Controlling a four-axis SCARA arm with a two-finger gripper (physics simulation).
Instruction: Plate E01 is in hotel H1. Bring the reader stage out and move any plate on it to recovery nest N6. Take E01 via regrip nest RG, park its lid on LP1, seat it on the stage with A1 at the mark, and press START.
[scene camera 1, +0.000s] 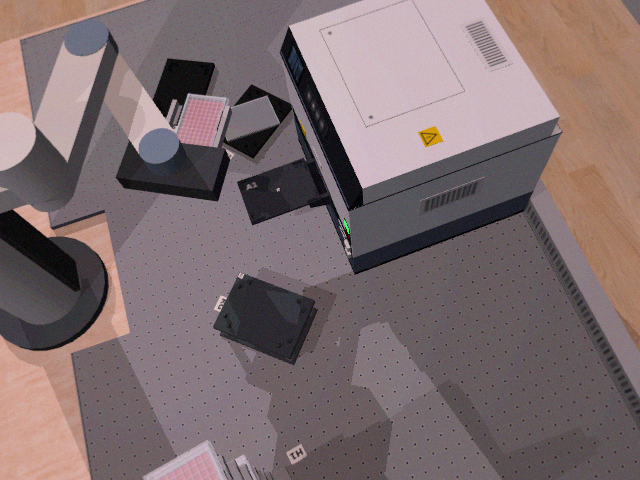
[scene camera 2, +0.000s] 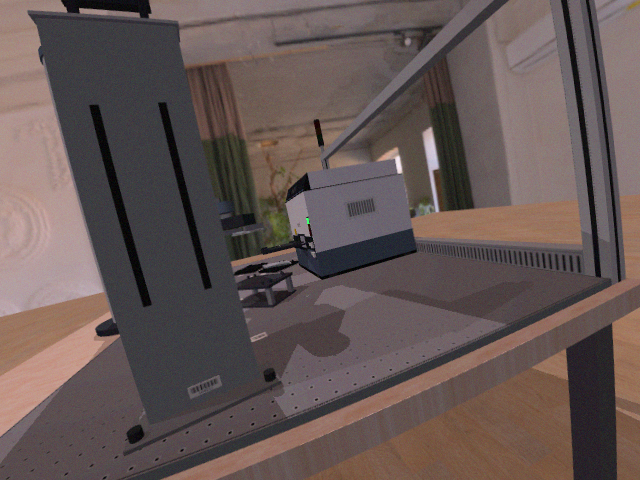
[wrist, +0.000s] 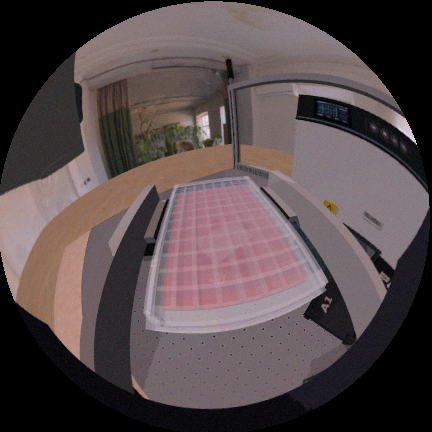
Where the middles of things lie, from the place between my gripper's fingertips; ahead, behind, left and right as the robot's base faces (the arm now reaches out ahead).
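Black LP1 pad (scene camera 1: 250, 145): 90 mm ahead of my hand, 90 mm to the left, 210 mm below. Black N6 pad (scene camera 1: 180, 77): 50 mm behind my hand, 230 mm to the left, 210 mm below. Black reader stage (scene camera 1: 297, 189): my gripper 100 mm short of it, 180 mm to the left of it, 100 mm above it.
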